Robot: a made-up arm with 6 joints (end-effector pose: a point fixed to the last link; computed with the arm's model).
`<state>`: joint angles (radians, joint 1 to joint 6).
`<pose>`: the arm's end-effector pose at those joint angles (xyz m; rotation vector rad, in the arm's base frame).
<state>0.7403 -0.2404 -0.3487 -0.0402 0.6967 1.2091</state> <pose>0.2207 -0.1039 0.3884 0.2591 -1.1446 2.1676</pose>
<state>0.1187 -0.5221 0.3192 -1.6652 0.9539 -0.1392</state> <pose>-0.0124 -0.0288 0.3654 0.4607 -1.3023 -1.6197</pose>
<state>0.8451 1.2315 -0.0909 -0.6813 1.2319 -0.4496</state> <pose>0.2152 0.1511 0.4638 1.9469 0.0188 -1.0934</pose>
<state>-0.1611 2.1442 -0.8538 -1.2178 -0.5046 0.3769</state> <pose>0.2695 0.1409 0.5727 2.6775 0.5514 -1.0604</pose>
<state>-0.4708 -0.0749 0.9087 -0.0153 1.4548 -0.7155</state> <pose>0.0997 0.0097 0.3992 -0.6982 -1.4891 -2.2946</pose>
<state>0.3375 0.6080 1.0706 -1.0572 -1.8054 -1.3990</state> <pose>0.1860 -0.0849 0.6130 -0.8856 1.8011 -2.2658</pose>
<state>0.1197 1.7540 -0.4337 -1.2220 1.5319 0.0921</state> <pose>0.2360 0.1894 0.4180 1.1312 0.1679 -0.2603</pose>
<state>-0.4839 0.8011 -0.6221 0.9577 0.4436 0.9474</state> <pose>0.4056 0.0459 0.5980 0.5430 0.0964 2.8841</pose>
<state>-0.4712 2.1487 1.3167 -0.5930 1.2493 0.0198</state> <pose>0.3451 -0.0037 0.4460 -0.5225 -1.1157 0.0169</pose>
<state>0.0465 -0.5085 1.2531 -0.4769 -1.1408 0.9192</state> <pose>0.1889 0.0029 0.5334 -0.8134 -2.3718 -1.3488</pose>
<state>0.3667 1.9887 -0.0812 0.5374 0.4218 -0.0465</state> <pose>0.2491 0.2621 0.6112 0.9173 -0.4575 -1.4727</pose>
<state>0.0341 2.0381 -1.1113 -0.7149 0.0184 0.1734</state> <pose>0.2541 0.1711 0.6463 2.2571 0.5510 -1.2698</pose>
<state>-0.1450 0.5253 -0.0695 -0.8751 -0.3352 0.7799</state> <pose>0.2283 0.0097 0.6315 1.4583 -1.7314 -1.7069</pose>
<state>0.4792 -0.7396 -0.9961 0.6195 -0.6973 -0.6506</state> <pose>0.0426 -0.1272 0.6029 0.9820 1.7722 1.7065</pose>
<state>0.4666 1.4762 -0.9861 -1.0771 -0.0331 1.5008</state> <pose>0.3520 -0.0189 0.6596 1.8551 1.2371 -1.5089</pose>
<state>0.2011 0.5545 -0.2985 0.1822 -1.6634 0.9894</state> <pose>0.2252 0.0280 0.8000 -0.7683 1.8667 1.3607</pose>
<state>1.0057 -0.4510 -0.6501 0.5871 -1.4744 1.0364</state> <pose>0.0807 -0.3105 0.5918 1.0331 0.8195 1.5576</pose>
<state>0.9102 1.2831 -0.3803 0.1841 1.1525 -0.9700</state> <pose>0.1741 0.1282 0.6263 2.1382 0.2698 -1.5924</pose>
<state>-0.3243 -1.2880 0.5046 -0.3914 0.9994 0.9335</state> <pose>-0.0370 -0.0173 0.4115 0.4294 0.0109 1.6112</pose>
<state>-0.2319 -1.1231 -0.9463 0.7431 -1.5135 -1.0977</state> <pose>-0.0816 0.0855 0.7081 2.2922 1.9346 0.3371</pose>
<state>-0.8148 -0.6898 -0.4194 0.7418 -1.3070 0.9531</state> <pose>0.0680 0.1580 0.8655 0.1267 1.4617 0.2944</pose>
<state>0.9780 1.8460 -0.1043 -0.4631 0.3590 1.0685</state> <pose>0.3303 0.1261 0.6948 1.3171 0.5861 -1.5842</pose>
